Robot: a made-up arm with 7 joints. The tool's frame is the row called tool. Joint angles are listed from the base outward.
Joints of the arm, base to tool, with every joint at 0 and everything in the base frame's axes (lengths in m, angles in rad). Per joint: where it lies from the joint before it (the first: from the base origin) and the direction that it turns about. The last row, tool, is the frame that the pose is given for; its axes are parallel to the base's.
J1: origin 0 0 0 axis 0 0.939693 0.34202
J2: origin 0 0 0 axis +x
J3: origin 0 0 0 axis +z
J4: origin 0.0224 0 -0.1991 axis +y
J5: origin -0.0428 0 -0.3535 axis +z
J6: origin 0 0 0 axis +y
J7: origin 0 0 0 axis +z
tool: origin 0 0 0
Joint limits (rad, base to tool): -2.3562..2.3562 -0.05..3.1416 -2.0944..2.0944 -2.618..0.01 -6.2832..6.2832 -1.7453..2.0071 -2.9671..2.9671
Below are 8 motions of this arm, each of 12 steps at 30 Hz.
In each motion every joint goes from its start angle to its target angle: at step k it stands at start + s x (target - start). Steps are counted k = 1, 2, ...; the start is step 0. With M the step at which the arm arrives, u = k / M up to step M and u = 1 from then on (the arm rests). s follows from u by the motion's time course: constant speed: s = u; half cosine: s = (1 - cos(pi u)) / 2; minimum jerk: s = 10 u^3 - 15 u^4 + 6 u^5.
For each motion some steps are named. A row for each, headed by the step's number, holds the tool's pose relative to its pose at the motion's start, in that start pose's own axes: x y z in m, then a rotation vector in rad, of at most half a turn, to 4 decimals.
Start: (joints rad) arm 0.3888 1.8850 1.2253 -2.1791 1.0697 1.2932 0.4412
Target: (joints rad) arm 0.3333 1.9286 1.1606 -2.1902 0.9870 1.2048 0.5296
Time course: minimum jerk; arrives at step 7
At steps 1, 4, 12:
1: 0.0001 -0.0004 0.0000 0.0005 -0.0028 0.0003
4: 0.0020 -0.0108 0.0012 0.0102 -0.0767 0.0068
12: 0.0029 -0.0170 0.0020 0.0136 -0.1214 0.0096

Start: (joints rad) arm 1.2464 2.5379 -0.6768 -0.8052 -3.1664 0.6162 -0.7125
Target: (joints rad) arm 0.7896 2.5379 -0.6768 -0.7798 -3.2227 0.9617 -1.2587
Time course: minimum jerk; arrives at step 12
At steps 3, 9, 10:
3: 0.0061 0.0042 0.0100 -0.0312 -0.0132 -0.0387
9: 0.0342 0.0445 0.0909 -0.2446 -0.1841 -0.3640
10: 0.0350 0.0486 0.0980 -0.2597 -0.2043 -0.3939

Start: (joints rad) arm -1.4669 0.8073 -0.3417 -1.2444 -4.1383 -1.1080 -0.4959
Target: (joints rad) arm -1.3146 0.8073 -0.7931 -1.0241 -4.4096 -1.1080 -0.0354
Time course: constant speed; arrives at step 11
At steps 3, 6, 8, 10, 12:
3: -0.0250 0.0534 0.0279 -0.0569 0.0509 -0.0589
6: -0.0402 0.1094 0.0575 -0.1169 0.1172 -0.1133
8: -0.0447 0.1473 0.0778 -0.1571 0.1705 -0.1467
10: -0.0448 0.1852 0.0981 -0.1964 0.2311 -0.1777
12: -0.0432 0.2040 0.1082 -0.2155 0.2642 -0.1923

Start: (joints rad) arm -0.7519 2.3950 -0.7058 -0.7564 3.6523 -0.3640 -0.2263
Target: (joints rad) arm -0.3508 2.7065 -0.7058 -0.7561 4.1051 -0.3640 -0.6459
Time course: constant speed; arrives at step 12
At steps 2, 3, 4, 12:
2: 0.0003 -0.0161 0.0029 -0.0086 -0.0085 -0.0751
3: -0.0006 -0.0244 0.0047 -0.0135 -0.0117 -0.1126
4: -0.0023 -0.0328 0.0067 -0.0188 -0.0141 -0.1499
12: -0.0419 -0.0988 0.0307 -0.0748 -0.0065 -0.4464

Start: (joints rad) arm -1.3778 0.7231 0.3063 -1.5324 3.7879 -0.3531 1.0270
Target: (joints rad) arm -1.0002 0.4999 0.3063 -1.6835 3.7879 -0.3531 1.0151
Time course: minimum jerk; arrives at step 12
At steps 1, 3, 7, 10, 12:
1: 0.0004 -0.0007 0.0002 -0.0012 -0.0007 0.0005
3: 0.0082 -0.0132 0.0045 -0.0254 -0.0148 0.0102
7: 0.0467 -0.0787 0.0382 -0.1626 -0.0777 0.0714
10: 0.0647 -0.1116 0.0634 -0.2415 -0.1009 0.1096
12: 0.0666 -0.1151 0.0665 -0.2505 -0.1029 0.1141

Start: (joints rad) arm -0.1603 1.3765 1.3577 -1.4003 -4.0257 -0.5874 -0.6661
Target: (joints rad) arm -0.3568 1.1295 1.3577 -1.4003 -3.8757 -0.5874 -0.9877
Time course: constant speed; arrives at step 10
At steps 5, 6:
5: 0.0114 0.0497 0.0073 0.1740 -0.0046 -0.0413
6: 0.0127 0.0595 0.0099 0.2084 -0.0017 -0.0482

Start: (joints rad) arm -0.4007 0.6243 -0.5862 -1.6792 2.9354 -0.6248 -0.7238
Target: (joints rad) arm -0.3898 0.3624 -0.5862 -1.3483 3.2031 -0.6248 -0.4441
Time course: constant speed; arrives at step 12
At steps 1, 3, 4, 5, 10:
1: -0.0012 0.0058 -0.0040 0.0297 0.0042 0.0555
3: -0.0042 0.0177 -0.0115 0.0897 0.0110 0.1664
4: -0.0061 0.0238 -0.0150 0.1200 0.0134 0.2217
5: -0.0082 0.0300 -0.0183 0.1505 0.0153 0.2769
10: -0.0224 0.0624 -0.0317 0.3061 0.0147 0.5502

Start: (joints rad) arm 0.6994 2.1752 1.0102 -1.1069 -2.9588 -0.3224 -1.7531
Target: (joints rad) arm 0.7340 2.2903 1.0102 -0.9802 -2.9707 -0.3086 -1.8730
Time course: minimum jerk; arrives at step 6
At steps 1, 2, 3, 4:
1: 0.0004 -0.0003 -0.0005 0.0005 -0.0007 -0.0068
2: 0.0024 -0.0016 -0.0029 0.0032 -0.0043 -0.0401
3: 0.0059 -0.0040 -0.0067 0.0077 -0.0104 -0.0952
4: 0.0095 -0.0067 -0.0104 0.0121 -0.0168 -0.1499

